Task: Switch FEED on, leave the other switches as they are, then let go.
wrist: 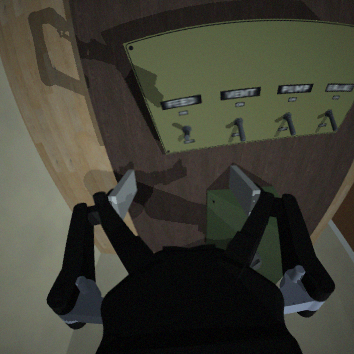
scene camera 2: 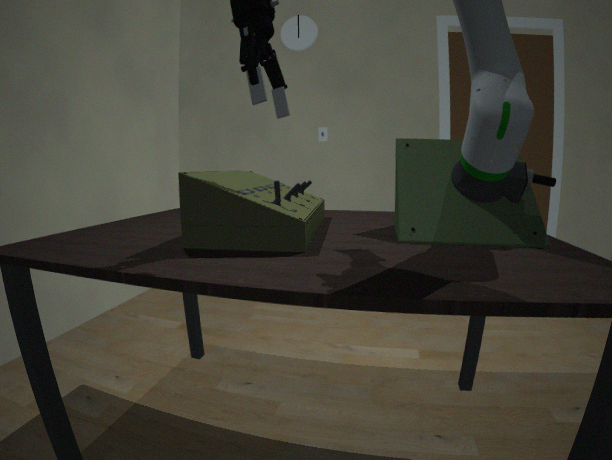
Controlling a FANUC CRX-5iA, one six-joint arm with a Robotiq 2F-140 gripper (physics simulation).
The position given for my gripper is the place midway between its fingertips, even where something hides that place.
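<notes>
There is my gripper (scene camera 2: 272,110), as one camera gives it to me. The wrist camera lets me see my gripper (wrist: 182,177) as well, and in that same view I find an olive switch box (wrist: 205,78).
</notes>
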